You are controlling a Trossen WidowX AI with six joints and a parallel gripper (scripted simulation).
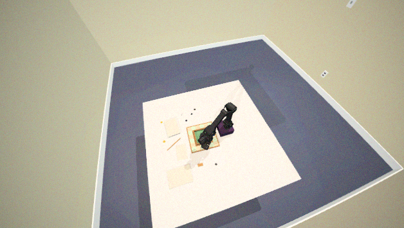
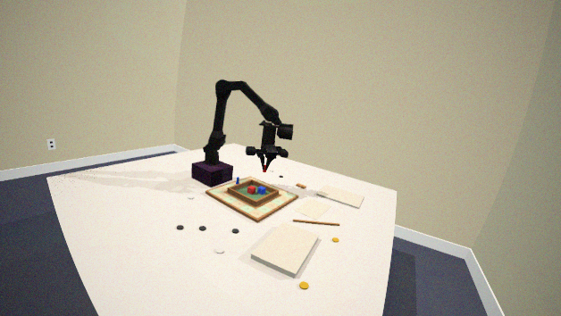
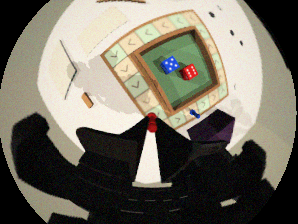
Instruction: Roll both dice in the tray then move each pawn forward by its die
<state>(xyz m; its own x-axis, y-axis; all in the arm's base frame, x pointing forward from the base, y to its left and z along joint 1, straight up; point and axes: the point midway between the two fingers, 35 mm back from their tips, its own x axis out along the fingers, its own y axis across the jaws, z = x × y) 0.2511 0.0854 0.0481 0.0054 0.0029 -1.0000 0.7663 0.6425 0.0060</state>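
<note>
Now: gripper tip 9 cm past the blue pawn, 8 cm to the left of it and 6 cm above it. From my gripper tip the other things lie so: red pawn 1 cm above; wooden stick 31 cm ahead, 15 cm to the right, 8 cm below; green tray 2 cm ahead, 11 cm to the right, 8 cm below.
</note>
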